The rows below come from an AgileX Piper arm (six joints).
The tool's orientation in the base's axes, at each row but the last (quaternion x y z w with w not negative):
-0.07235 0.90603 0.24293 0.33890
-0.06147 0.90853 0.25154 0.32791
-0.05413 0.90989 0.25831 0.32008
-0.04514 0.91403 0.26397 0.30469
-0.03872 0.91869 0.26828 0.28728
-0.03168 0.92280 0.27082 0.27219
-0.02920 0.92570 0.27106 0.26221
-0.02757 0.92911 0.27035 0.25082
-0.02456 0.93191 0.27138 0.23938
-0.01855 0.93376 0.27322 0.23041
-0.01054 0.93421 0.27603 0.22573
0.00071 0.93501 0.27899 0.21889
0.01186 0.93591 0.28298 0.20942
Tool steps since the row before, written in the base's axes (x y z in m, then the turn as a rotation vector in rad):
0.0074 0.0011 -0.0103 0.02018 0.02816 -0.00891
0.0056 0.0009 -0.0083 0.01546 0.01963 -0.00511
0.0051 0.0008 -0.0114 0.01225 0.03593 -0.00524
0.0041 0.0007 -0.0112 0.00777 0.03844 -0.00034
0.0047 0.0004 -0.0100 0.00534 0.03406 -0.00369
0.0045 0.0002 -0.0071 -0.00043 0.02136 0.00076
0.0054 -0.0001 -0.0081 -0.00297 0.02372 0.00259
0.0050 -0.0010 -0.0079 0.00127 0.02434 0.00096
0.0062 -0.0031 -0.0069 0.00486 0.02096 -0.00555
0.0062 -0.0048 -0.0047 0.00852 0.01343 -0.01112
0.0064 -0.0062 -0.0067 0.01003 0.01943 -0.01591
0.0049 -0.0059 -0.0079 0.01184 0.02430 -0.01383
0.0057 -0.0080 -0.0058 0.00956 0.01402 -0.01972
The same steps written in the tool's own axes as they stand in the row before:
0.0011 -0.0053 0.0115 -0.00860 0.01509 0.03127
0.0009 -0.0042 0.0091 -0.00777 0.01059 0.02186
0.0030 -0.0056 0.0108 -0.00407 0.02541 0.02839
0.0032 -0.0055 0.0101 -0.00309 0.03088 0.02398
0.0016 -0.0054 0.0095 0.00041 0.02612 0.02280
-0.0001 -0.0042 0.0073 0.00187 0.01864 0.01030
-0.0006 -0.0051 0.0083 0.00335 0.02204 0.00902
-0.0006 -0.0056 0.0075 0.00048 0.02098 0.01244
-0.0026 -0.0071 0.0062 0.00002 0.01425 0.01705
-0.0039 -0.0074 0.0036 -0.00149 0.00447 0.01883
-0.0035 -0.0096 0.0044 -0.00016 0.00689 0.02615
-0.0019 -0.0097 0.0048 -0.00205 0.01187 0.02787
-0.0041 -0.0104 0.0024 0.00085 0.00031 0.02600

